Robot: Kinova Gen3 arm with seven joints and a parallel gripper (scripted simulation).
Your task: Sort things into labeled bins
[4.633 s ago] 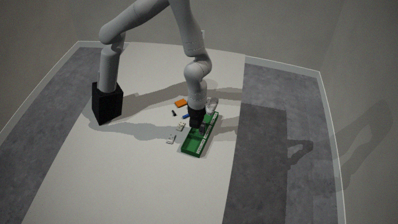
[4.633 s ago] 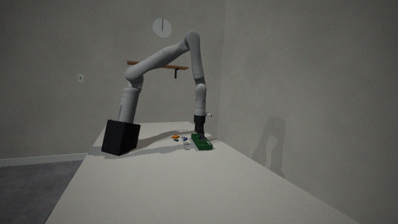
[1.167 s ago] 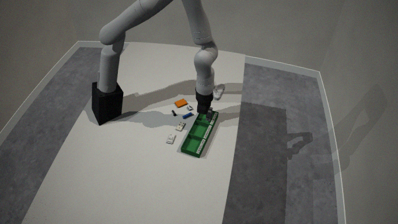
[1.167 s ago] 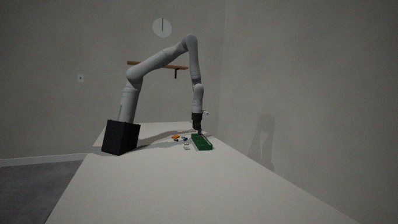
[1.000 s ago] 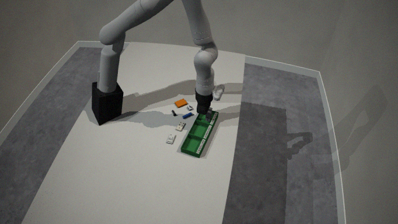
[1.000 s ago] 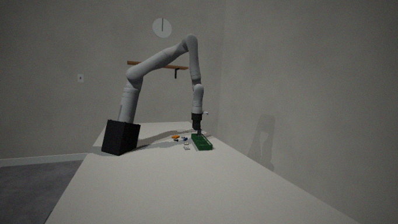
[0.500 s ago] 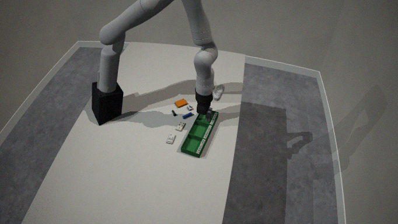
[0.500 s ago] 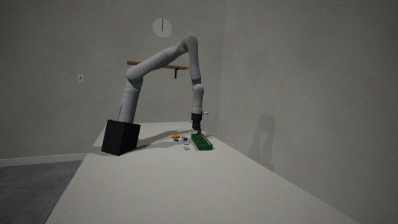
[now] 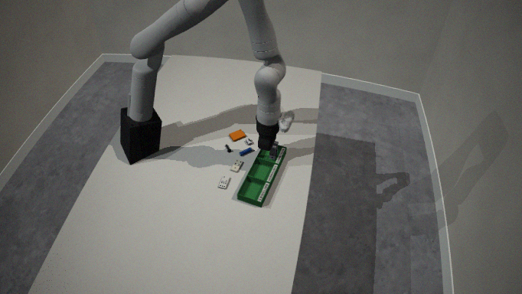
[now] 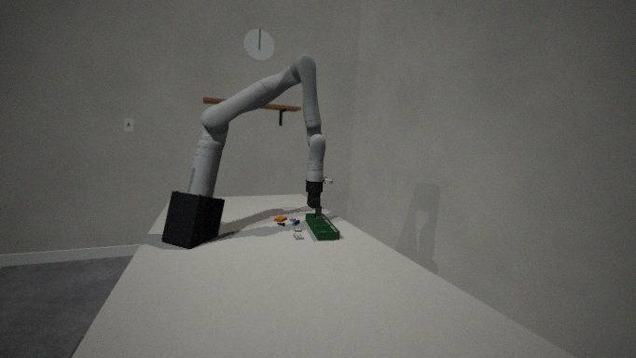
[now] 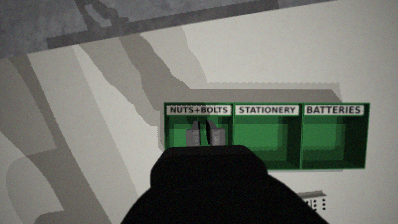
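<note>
The blue battery is 10 cm behind my hand, 2 cm to the left of it and 3 cm below it. Round my hand: black bolt: 17 cm behind, 2 cm to the left, 3 cm below; green three-part bin: 2 cm behind, 8 cm to the right, 2 cm below; grey piece: 10 cm behind, 7 cm to the left, 3 cm below.
</note>
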